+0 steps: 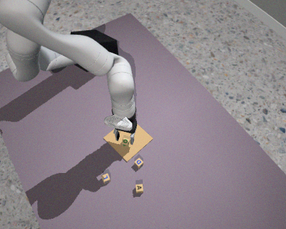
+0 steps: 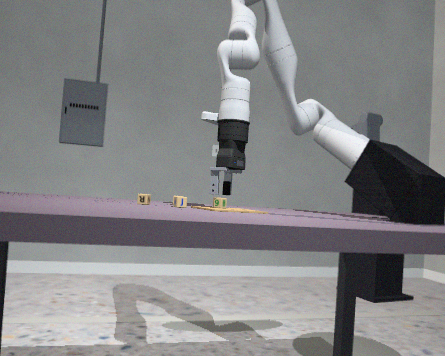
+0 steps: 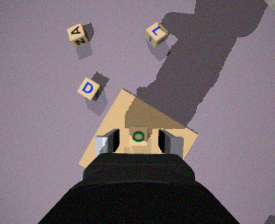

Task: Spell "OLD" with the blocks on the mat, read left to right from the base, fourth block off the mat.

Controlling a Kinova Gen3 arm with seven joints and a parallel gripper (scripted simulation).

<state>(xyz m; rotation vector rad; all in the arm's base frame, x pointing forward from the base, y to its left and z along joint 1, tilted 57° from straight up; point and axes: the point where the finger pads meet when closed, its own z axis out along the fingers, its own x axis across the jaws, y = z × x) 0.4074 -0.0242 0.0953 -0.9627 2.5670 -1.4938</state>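
Now: hand 40 mm above the O block. The rest, counted from my hand: L block 150 mm to the right, 60 mm ahead, 40 mm below; then D block 100 mm ahead, 40 mm below, 20 mm to the right; then tan mat 50 mm below, 20 mm to the left, 10 mm behind.
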